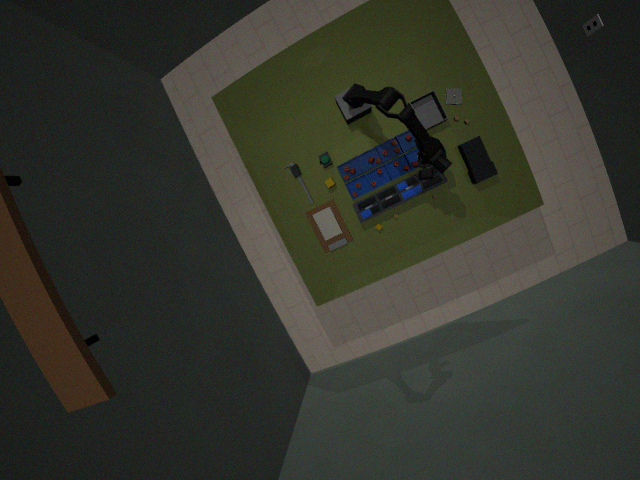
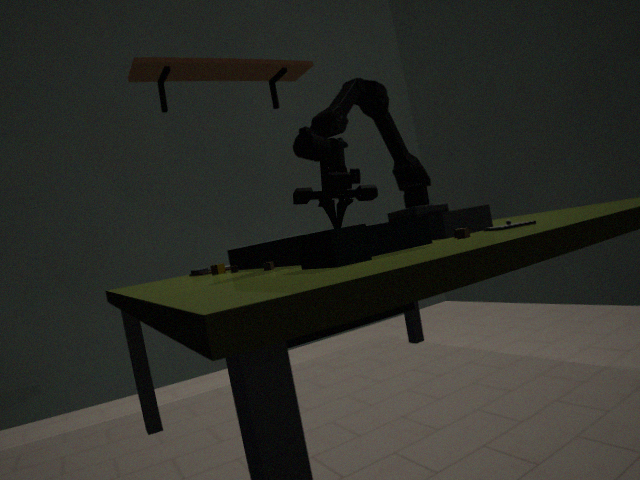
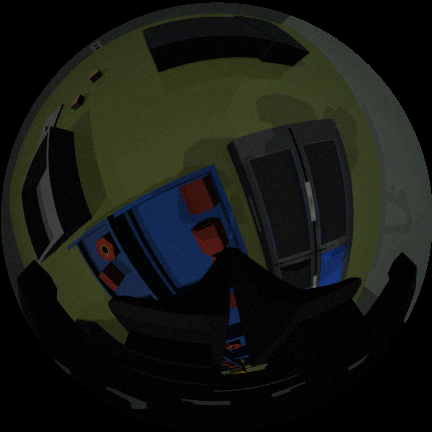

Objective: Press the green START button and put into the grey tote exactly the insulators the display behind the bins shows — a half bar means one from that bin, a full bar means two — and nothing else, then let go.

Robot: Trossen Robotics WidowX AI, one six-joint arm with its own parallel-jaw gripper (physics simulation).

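Pixels of known places: gripper, between the fingertips: [image 1: 422, 162] [image 3: 228, 253]; arm's base, origin of its link: [image 1: 354, 101] [image 2: 418, 207].
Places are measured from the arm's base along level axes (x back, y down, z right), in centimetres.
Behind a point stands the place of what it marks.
Observation:
The blue bins [image 1: 379, 165] [image 3: 169, 238] @(z -22.7, x -31.5, y 7.8 cm) hold several red insulators [image 1: 385, 153] @(z -7.1, x -27.1, y 5.4 cm); two of them [image 3: 199, 195] @(z -26.2, x -35.3, y 5.5 cm) [image 3: 209, 238] @(z -22.7, x -35.3, y 5.5 cm) lie in the end bin just ahead of my fingers. My gripper [image 1: 428, 171] @(z -22.3, x -36.3, y 3.1 cm) [image 2: 337, 223] @(z -22.3, x -36.3, y 3.1 cm) [image 3: 228, 253] @(z -22.3, x -36.3, y 3.1 cm) is shut with nothing between the fingers, low over that end of the bins beside the display. The dark display [image 1: 398, 193] [image 3: 298, 201] shows blue bars [image 1: 411, 191] @(z -13.6, x -48.1, y 2.1 cm) [image 3: 332, 262] @(z -17.5, x -46.7, y 2.5 cm). The grey tote [image 1: 429, 110] @(z -33.7, x -13.0, y 7.7 cm) [image 3: 47, 189] @(z -34.0, x -12.2, y 7.8 cm) stands beyond the bins, near the arm's base. The green START button [image 1: 325, 159] @(z 21.5, x -21.2, y 4.3 cm) sits left of the bins.
A black box [image 1: 477, 159] @(z -47.9, x -42.2, y 3.2 cm) [image 3: 217, 40] @(z -43.0, x -40.0, y 4.2 cm) stands right of the bins. A grey pad [image 1: 454, 96] @(z -47.0, x -10.1, y 7.1 cm) and small brown pieces [image 1: 466, 121] [image 3: 77, 101] lie near the tote. A yellow cube [image 1: 330, 183] @(z 22.6, x -33.1, y 4.5 cm), a hand tool [image 1: 301, 182] @(z 37.2, x -27.9, y 8.0 cm) and a wooden-framed board [image 1: 310, 224] @(z 39.3, x -50.0, y 8.4 cm) lie left of the display.

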